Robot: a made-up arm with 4 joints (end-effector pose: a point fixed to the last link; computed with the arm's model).
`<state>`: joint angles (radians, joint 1 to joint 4).
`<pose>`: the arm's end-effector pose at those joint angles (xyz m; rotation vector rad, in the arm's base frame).
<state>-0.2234 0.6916 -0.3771 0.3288</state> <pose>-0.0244 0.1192 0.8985 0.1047 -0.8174 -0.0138</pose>
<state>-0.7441 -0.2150 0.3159 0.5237</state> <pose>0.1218 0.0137 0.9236 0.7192 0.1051 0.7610</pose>
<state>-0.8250 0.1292 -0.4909 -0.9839</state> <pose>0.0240 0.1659 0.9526 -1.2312 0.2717 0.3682</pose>
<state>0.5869 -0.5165 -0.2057 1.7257</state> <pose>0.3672 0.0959 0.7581 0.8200 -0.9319 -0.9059</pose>
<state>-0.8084 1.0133 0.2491 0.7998</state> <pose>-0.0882 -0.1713 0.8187 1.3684 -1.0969 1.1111</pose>
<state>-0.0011 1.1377 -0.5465 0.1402</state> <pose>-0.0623 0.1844 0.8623 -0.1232 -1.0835 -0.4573</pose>
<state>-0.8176 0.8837 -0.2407 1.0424</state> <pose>-0.0750 -0.0419 0.8548 1.2171 -1.1571 0.7543</pose>
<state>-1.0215 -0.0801 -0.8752 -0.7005</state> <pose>0.0291 0.2269 0.8332 -1.3964 0.2066 0.3385</pose>
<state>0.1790 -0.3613 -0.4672 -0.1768</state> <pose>0.3183 0.1640 0.8554 -0.4814 0.6473 -0.3472</pose>
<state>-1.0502 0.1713 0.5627 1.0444</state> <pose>0.0762 -0.1105 0.9120 1.6616 -0.0076 1.0845</pose>
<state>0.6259 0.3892 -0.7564 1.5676</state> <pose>0.3277 0.1271 0.8113 0.0537 -1.4878 -0.6508</pose>
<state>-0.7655 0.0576 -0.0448 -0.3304</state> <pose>0.0479 0.0414 0.9782 -0.3372 0.0452 0.7407</pose>
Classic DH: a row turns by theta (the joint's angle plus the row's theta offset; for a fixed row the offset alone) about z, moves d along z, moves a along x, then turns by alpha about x. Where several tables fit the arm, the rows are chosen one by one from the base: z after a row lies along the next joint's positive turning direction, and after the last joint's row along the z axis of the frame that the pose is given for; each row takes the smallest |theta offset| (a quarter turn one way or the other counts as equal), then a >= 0, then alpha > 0; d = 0 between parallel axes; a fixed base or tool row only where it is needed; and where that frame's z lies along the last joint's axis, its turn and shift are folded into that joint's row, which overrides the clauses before.
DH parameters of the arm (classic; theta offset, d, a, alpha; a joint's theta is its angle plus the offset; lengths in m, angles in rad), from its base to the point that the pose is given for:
base (fixed): -0.104 0 0.183 3.1416
joint 1: -0.104 -0.662 -0.096 -1.5708
joint 2: -0.9458 -0.041 -0.0015 -1.315
joint 3: 0.8364 0.4777 0.0291 0.7399
joint 4: 0.4492 -0.3806 -0.0737 -1.6254
tool (fixed): -0.8958 0.0142 0 0

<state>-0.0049 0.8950 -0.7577 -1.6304</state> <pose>0.0889 0.2609 0.9787 -1.0990 0.8248 -0.9875</pose>
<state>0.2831 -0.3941 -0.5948 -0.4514</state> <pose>0.3752 0.1645 0.8279 -0.7117 0.9814 -0.4482</pose>
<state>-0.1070 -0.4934 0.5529 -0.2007</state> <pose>0.2378 -0.0202 0.9438 0.3117 0.4606 0.3698</pose>
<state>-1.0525 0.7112 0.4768 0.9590</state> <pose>0.0073 -0.2105 0.8617 1.7488 -0.5315 1.3423</pose>
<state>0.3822 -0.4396 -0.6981 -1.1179</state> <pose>0.4558 0.1572 0.7789 -1.0832 1.6866 -0.4018</pose>
